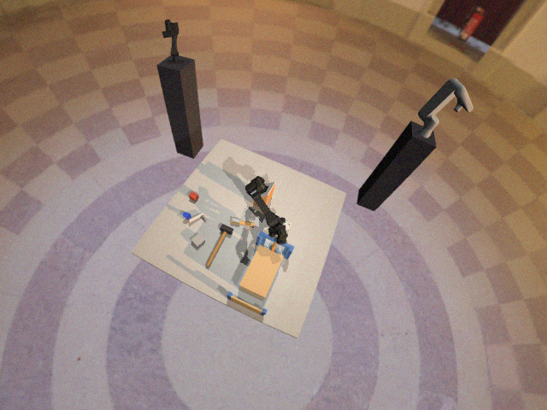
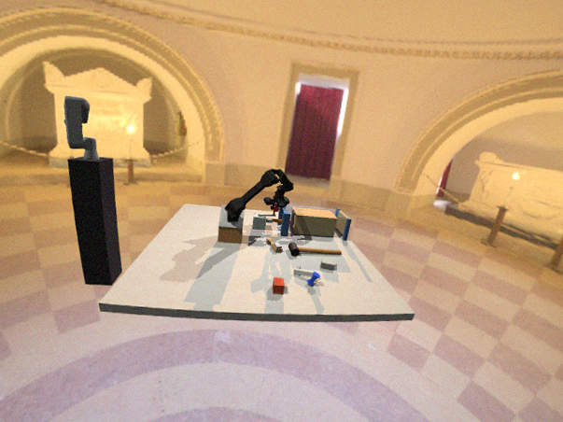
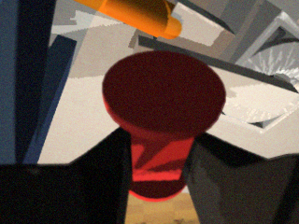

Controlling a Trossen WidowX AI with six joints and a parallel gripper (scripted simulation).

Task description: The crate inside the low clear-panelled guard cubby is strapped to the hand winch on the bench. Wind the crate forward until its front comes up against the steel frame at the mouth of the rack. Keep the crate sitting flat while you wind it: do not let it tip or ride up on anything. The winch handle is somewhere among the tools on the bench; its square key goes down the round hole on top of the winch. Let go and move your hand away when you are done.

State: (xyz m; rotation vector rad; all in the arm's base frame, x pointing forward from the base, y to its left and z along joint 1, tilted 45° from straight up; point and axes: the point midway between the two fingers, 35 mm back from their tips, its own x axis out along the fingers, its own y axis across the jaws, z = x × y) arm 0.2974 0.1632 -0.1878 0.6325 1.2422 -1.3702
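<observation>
The frame is 6 cm ahead of my gripper tip, 4 cm to the right of it and 3 cm below it. Round my gripper tip: winch: 11 cm behind, 10 cm below, 3 cm to the right; then red knob: 2 cm to the right, 1 cm ahead; then red-knobbed handle: 3 cm below, 3 cm behind, 2 cm to the right.
</observation>
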